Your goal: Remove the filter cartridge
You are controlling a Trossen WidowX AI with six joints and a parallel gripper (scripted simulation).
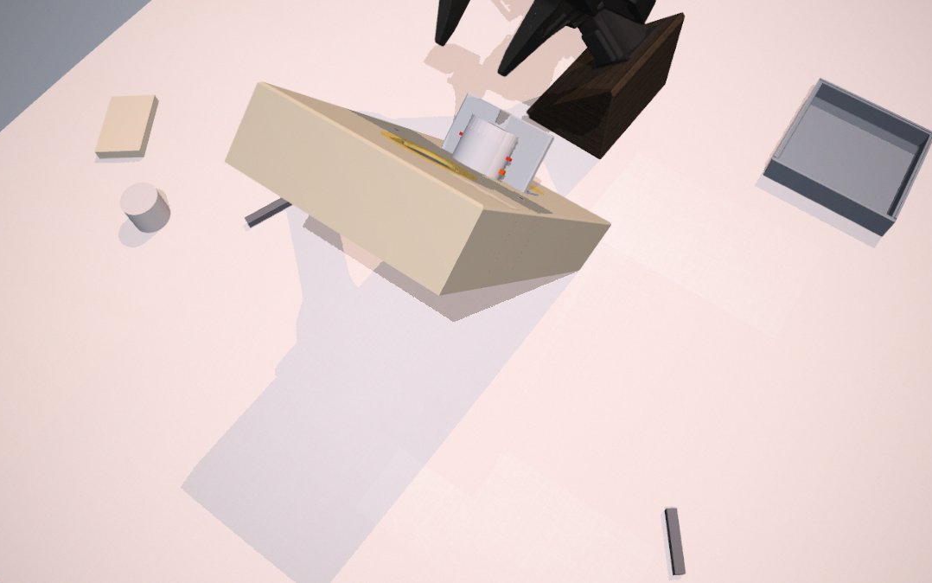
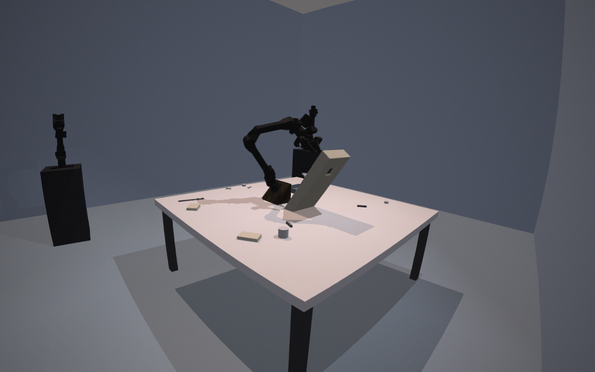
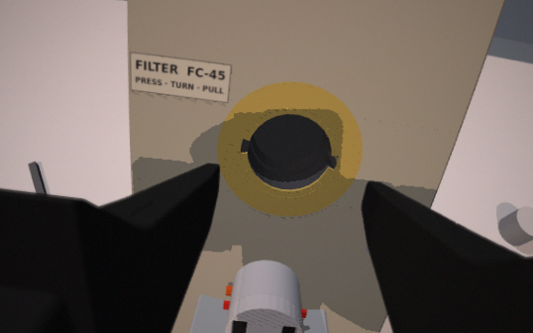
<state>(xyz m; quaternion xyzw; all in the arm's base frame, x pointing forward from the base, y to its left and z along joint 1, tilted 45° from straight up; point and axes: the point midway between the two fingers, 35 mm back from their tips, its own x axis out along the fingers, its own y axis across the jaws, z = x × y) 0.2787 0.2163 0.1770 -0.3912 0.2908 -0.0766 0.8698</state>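
The round filter cartridge lies 2 cm behind my gripper tip, 1 cm to the right of it and 13 cm below it. The rest, counted from my gripper tip: grey tray: 40 cm behind, 25 cm to the left, 33 cm below.
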